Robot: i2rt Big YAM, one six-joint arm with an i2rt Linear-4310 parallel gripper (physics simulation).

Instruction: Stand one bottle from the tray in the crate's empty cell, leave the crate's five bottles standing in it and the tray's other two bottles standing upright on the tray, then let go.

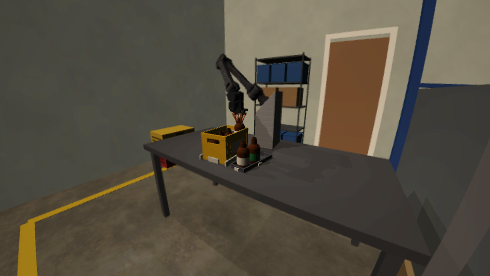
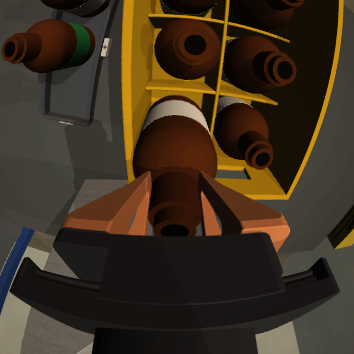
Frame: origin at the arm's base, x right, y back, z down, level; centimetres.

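Where they show: gripper, fingertip midpoint: [image 1: 239, 123] [image 2: 174, 178]; arm's base, origin of the base link: [image 1: 267, 104].
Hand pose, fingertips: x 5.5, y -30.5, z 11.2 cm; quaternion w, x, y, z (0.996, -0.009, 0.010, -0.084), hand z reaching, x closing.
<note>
Things, the pixels of their centre, and the offset from my fingertips. "spot": a spot on its surface instead. Level surfaces: height alone.
- brown bottle with a white label, body centre: [image 2: 174, 157] [image 1: 239, 128] dx +0.2, dy +0.6, dz +4.0 cm
- yellow crate, body centre: [image 2: 220, 57] [image 1: 226, 142] dx +4.1, dy -9.1, dz +12.2 cm
- white-labelled bottle, body centre: [image 1: 243, 153] dx -16.1, dy -17.9, dz +12.7 cm
- green-labelled bottle, body centre: [image 2: 49, 45] [image 1: 253, 150] dx -17.8, dy -9.2, dz +12.7 cm
- tray, surface spot: [image 2: 70, 102] spot: dx -18.5, dy +1.2, dz +20.4 cm
- dark table, its level: dz +21.0 cm
My gripper [image 1: 239, 119] [image 2: 174, 178] is shut on the neck of a brown bottle with a white label [image 1: 239, 127] [image 2: 175, 142]. The held bottle is in the crate's end cell on the tray side, its lower part below the rim of the yellow crate [image 1: 216, 148] [image 2: 131, 75]; its base is hidden. Several brown bottles stand in the other cells, among them one beside it [image 2: 242, 125] and one in line with it [image 2: 186, 52]. A white-labelled bottle [image 1: 243, 155] [image 2: 80, 5] and a green-labelled bottle [image 1: 254, 150] [image 2: 52, 46] stand upright on the tray [image 2: 70, 102].
The crate and tray are close together on the dark table [image 1: 345, 185]. Yellow dividers [image 2: 182, 89] separate the crate's cells. The arm's grey mounting block [image 1: 267, 122] stands behind the tray. A shelf rack, a door and a yellow-topped cabinet [image 1: 172, 132] are beyond the table.
</note>
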